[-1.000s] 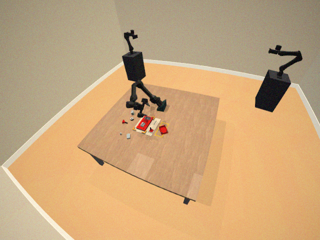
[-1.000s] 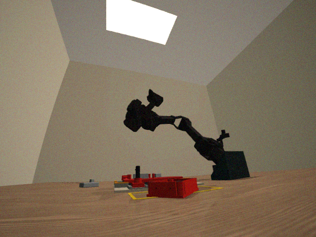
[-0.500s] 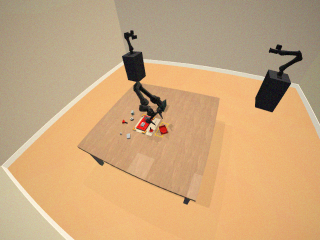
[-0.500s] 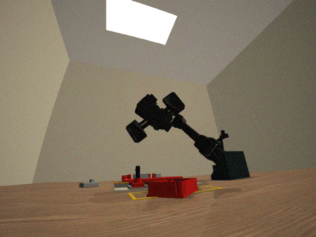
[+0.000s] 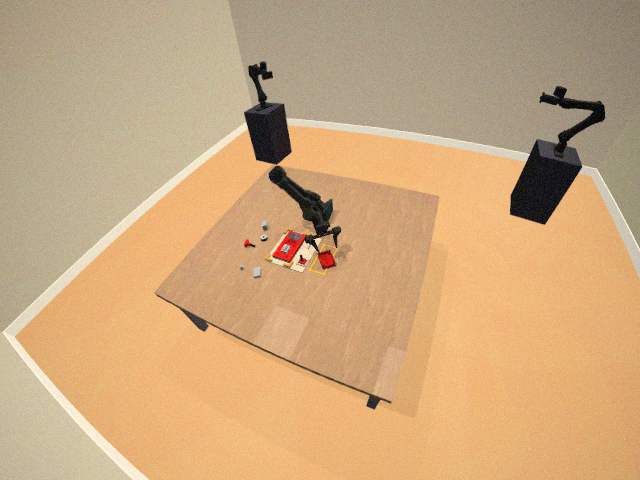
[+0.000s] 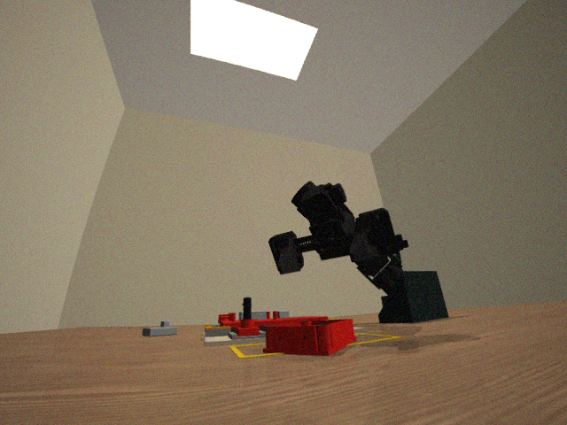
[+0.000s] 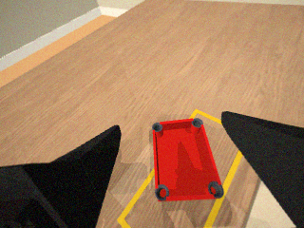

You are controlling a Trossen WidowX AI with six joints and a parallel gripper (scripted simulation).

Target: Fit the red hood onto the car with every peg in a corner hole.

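My gripper tip is 1 cm to the left of the red hood and 8 cm above it. Also, from my gripper tip: white wheel: 2 cm ahead, 42 cm to the right, 8 cm below.
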